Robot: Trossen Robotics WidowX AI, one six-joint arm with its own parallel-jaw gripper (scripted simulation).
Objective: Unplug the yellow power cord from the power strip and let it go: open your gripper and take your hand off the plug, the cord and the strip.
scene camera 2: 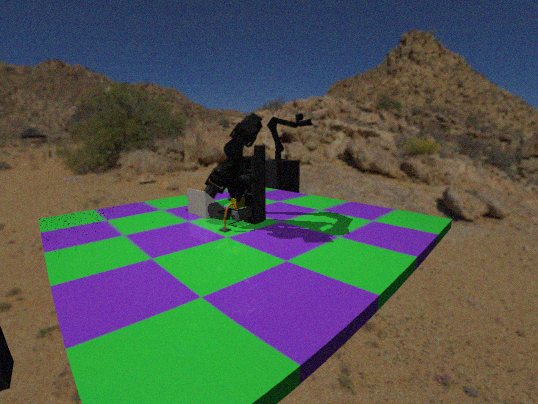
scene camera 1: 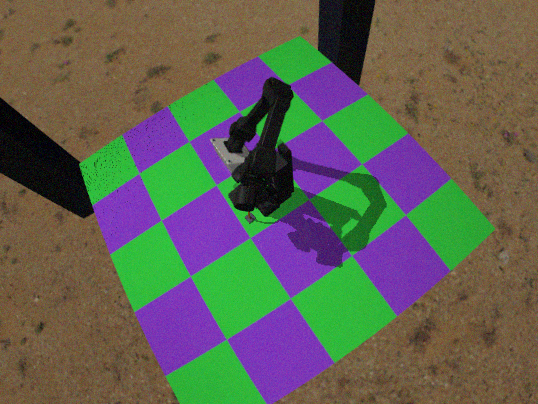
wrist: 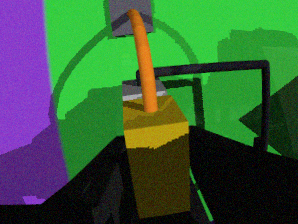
Labels:
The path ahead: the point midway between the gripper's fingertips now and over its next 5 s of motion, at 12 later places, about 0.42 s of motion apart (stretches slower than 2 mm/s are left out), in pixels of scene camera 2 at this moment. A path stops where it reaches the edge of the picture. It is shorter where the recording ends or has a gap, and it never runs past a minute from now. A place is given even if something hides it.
My gripper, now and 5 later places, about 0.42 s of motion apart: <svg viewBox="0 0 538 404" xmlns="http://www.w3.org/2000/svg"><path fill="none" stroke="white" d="M235 201L234 202L226 202L227 201L215 201L214 201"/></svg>

